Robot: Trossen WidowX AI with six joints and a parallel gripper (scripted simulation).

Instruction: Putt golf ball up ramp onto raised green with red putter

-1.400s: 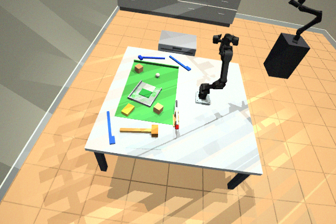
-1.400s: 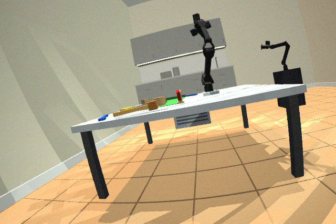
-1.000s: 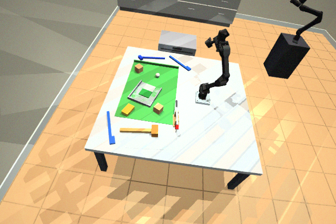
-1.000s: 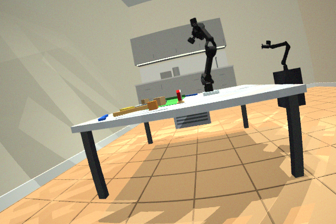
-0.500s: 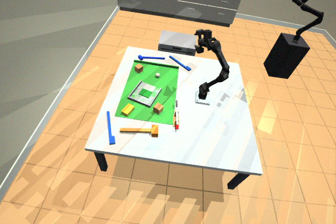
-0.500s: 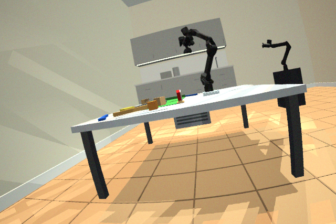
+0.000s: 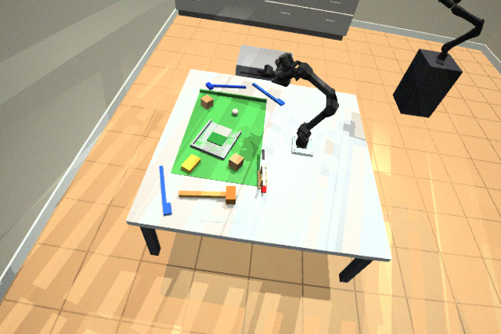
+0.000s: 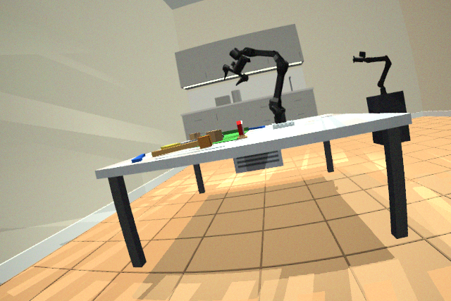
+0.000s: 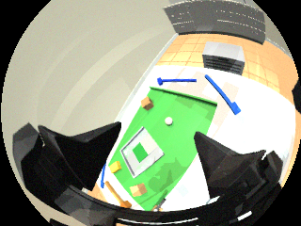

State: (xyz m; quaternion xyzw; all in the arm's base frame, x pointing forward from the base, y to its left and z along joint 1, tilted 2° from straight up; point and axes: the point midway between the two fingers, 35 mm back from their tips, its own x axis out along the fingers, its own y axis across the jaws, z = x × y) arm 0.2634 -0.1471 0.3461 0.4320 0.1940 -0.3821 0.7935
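The putter is 430 mm to the left of my gripper tip, 300 mm below it and 50 mm behind it. Also, from my gripper tip: yellow block (400 mm to the left, 350 mm ahead, 340 mm below); then white golf ball (340 mm below, 160 mm ahead, 70 mm to the right).
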